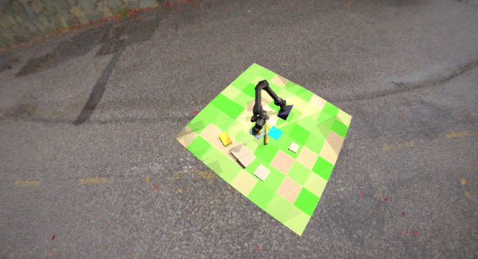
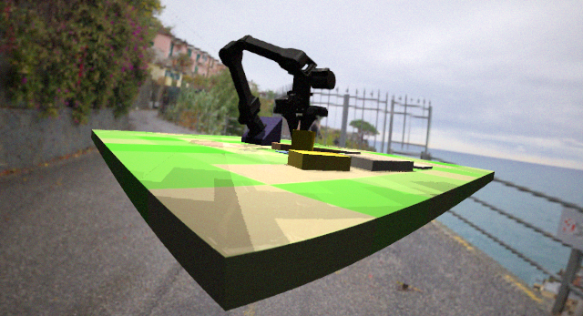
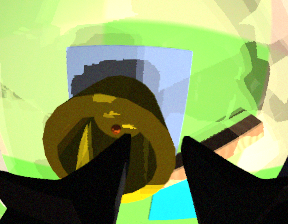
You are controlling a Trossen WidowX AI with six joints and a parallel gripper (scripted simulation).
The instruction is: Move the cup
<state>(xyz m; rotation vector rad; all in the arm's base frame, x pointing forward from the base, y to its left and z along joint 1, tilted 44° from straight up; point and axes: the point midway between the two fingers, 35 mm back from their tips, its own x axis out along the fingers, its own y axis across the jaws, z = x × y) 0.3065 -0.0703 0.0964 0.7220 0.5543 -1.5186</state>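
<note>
My gripper tip is 2 cm short of the yellow cup, 1 cm to the left of it and 1 cm above it. The rest, counted from my gripper tip: tan slab: 28 cm ahead, 3 cm below; then thin wooden bar: 7 cm to the left, 4 cm below, 1 cm behind; then light blue pad: 5 cm below, 2 cm ahead, 1 cm to the right.
</note>
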